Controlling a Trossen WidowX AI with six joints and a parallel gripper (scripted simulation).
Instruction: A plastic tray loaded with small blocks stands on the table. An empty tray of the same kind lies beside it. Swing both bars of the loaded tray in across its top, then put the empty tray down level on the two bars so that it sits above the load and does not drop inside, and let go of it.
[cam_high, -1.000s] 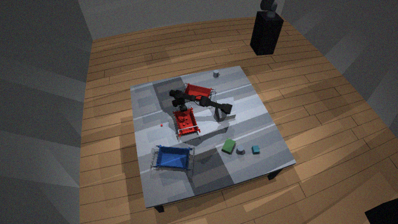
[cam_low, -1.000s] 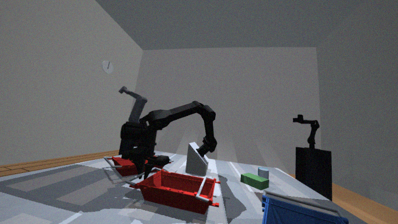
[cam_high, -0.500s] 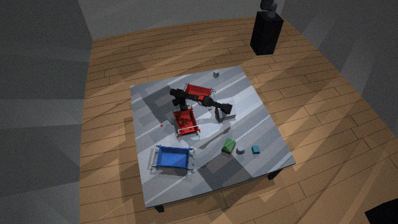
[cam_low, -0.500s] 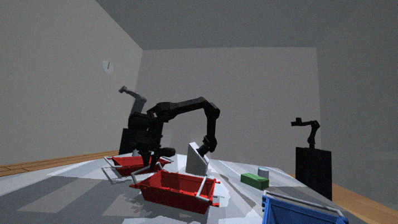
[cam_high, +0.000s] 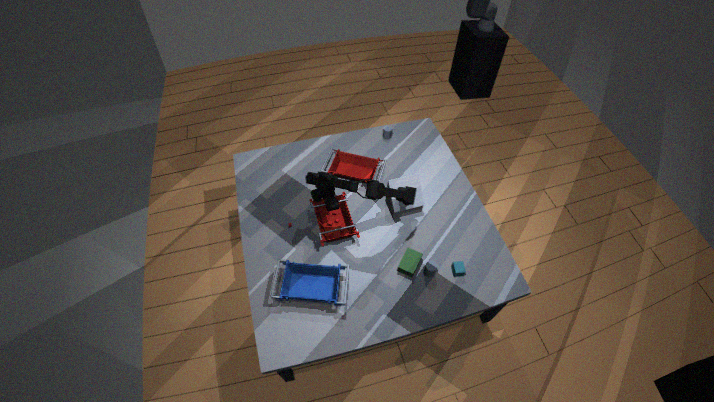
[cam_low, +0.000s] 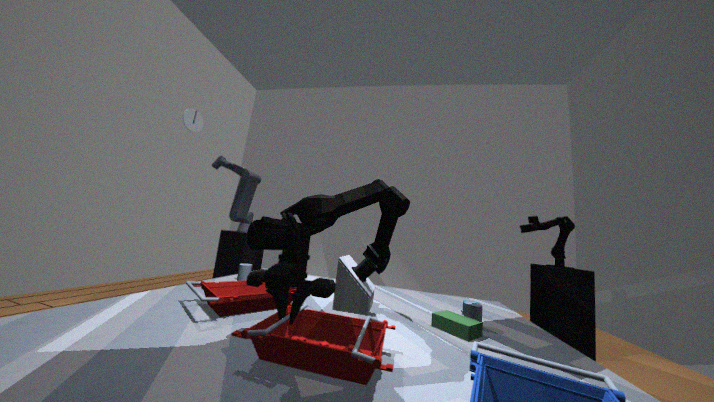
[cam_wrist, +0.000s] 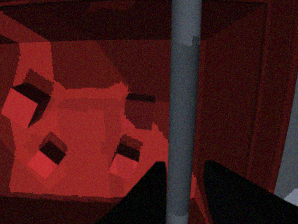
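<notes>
My gripper tip is 18 cm past the red tray, 23 cm to the left of it and 1 cm above it. Round my gripper tip: teal cube: 54 cm behind, 48 cm to the left, 3 cm below; green block: 32 cm behind, 39 cm to the left, 3 cm below; red bit: 22 cm ahead, 6 cm to the left, 4 cm below.
</notes>
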